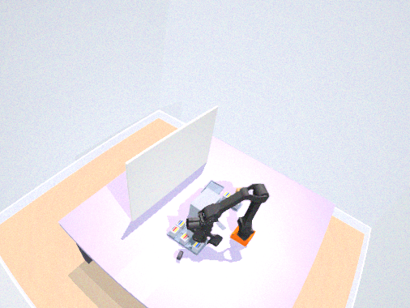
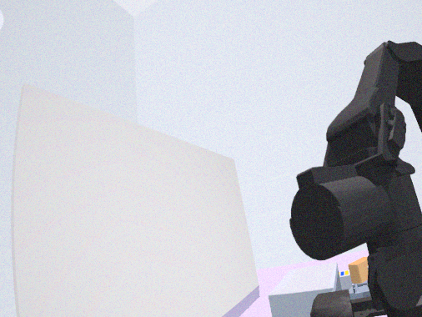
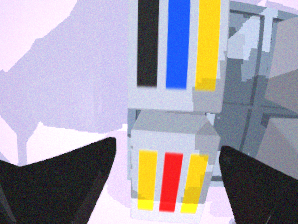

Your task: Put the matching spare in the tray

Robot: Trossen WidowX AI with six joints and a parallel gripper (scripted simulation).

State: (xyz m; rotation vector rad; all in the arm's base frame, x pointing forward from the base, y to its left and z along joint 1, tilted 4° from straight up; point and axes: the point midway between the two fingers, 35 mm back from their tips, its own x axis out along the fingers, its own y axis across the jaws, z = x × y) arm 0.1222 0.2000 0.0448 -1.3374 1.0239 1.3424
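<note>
My gripper tip is now 20 mm below the grey spare block. Also, from my gripper tip: holder (330 mm to the right, 90 mm ahead, 20 mm below); then grey mounted unit (160 mm ahead, 150 mm to the right, 30 mm above); then tan block (440 mm to the right, 100 mm ahead).
</note>
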